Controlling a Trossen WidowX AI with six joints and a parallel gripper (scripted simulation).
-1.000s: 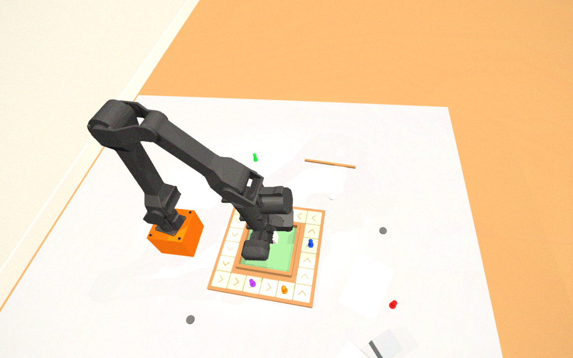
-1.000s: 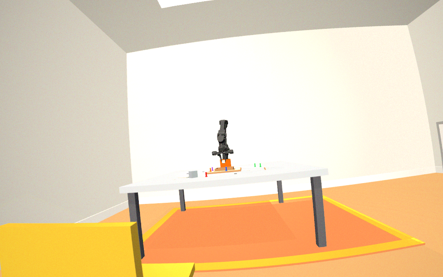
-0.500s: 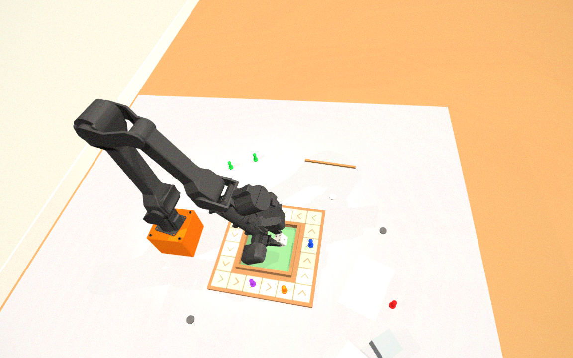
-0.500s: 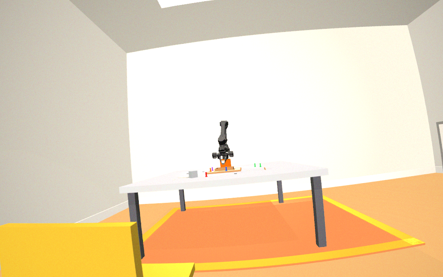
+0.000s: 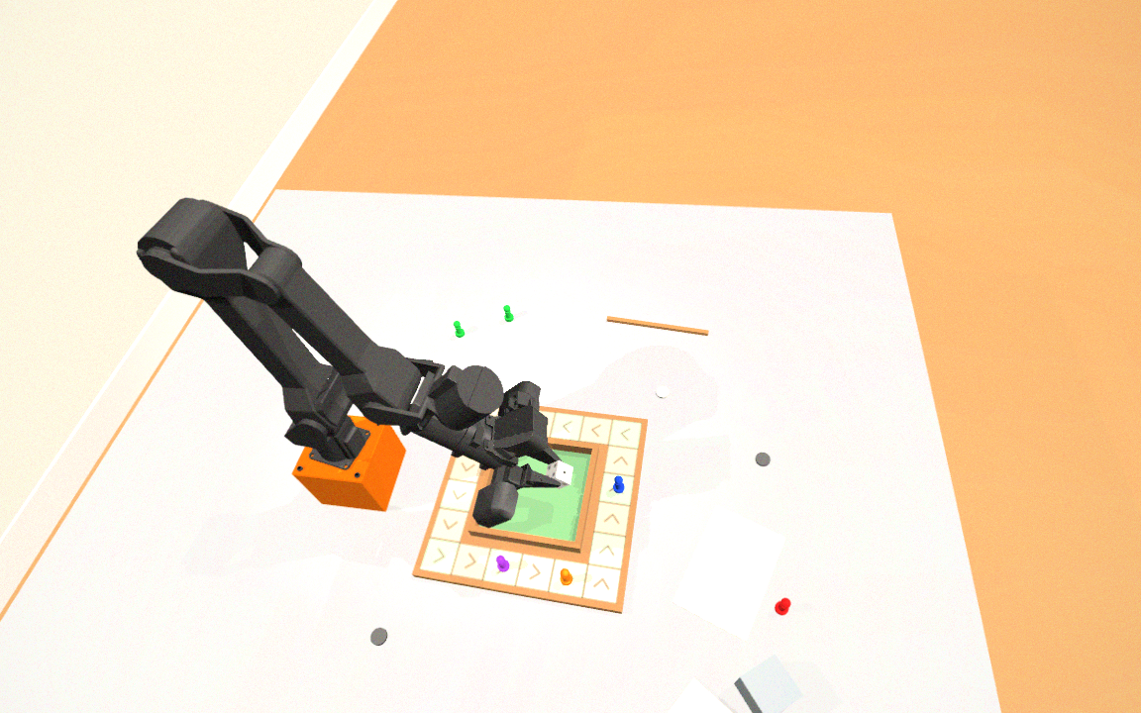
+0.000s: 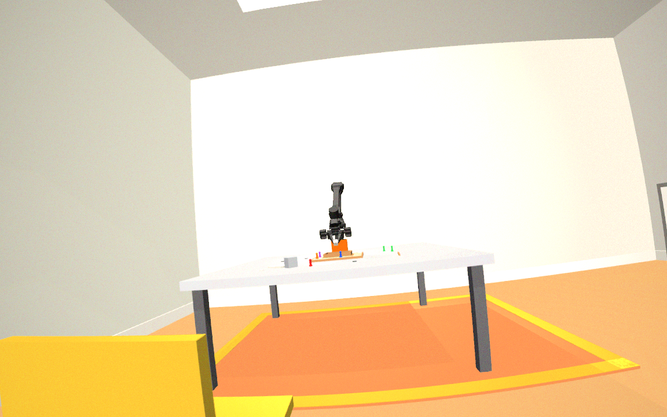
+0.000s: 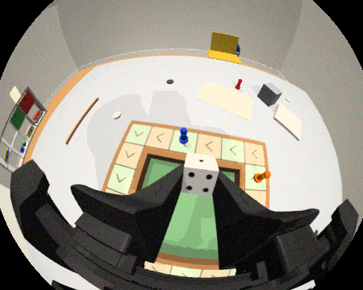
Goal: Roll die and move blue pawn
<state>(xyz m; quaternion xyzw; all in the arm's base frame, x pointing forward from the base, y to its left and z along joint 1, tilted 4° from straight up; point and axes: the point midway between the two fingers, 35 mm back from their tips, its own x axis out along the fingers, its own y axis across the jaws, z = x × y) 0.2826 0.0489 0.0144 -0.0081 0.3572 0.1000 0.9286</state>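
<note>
Right now the white die is right at my gripper tip. Round my gripper tip: orange pawn: 4 cm ahead, 11 cm to the right, 6 cm below; green tray: 4 cm behind, 8 cm below; blue pawn: 7 cm ahead, 4 cm to the left, 6 cm below.
</note>
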